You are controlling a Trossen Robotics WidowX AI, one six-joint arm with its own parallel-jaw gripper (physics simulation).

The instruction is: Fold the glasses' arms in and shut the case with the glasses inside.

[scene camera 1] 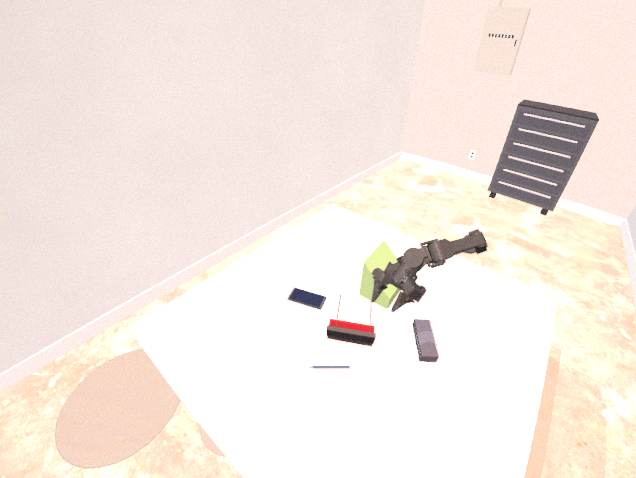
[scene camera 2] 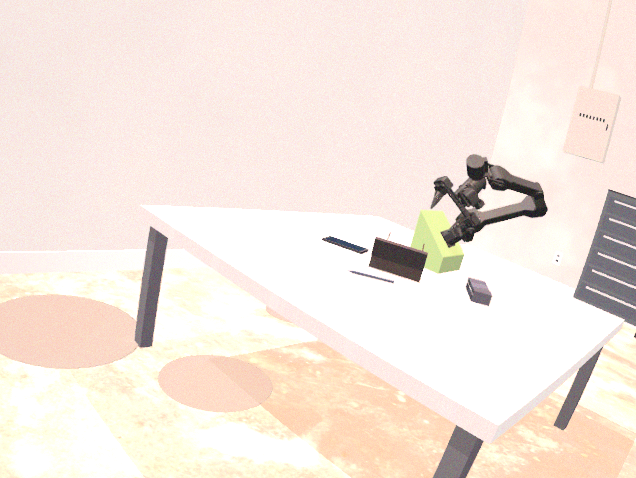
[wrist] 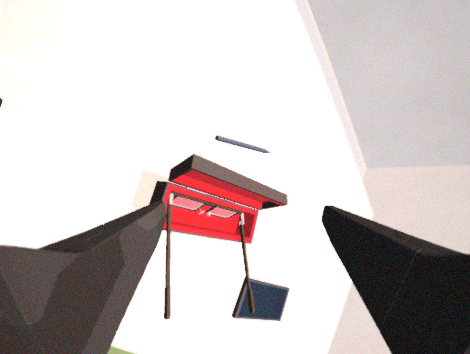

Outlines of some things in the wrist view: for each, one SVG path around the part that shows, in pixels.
My gripper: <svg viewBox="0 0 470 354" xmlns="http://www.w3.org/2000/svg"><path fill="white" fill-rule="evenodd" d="M324 206L322 224L328 238L391 354L470 354L470 254L461 253L417 238L333 205ZM165 202L156 201L104 224L39 248L0 244L0 354L107 354L161 237L167 217Z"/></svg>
A glasses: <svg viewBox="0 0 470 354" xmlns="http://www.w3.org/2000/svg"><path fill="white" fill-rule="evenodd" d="M171 191L167 200L164 319L170 319L172 206L191 211L198 211L200 209L199 215L205 212L205 210L201 211L200 208L210 206L211 208L206 211L207 217L211 215L228 219L236 214L241 215L239 228L247 283L249 312L254 313L255 308L243 228L244 213Z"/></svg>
A dark blue flat card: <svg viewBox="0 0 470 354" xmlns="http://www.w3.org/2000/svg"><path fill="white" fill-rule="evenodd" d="M245 277L232 317L234 319L281 321L290 288L250 278L255 312L250 313Z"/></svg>
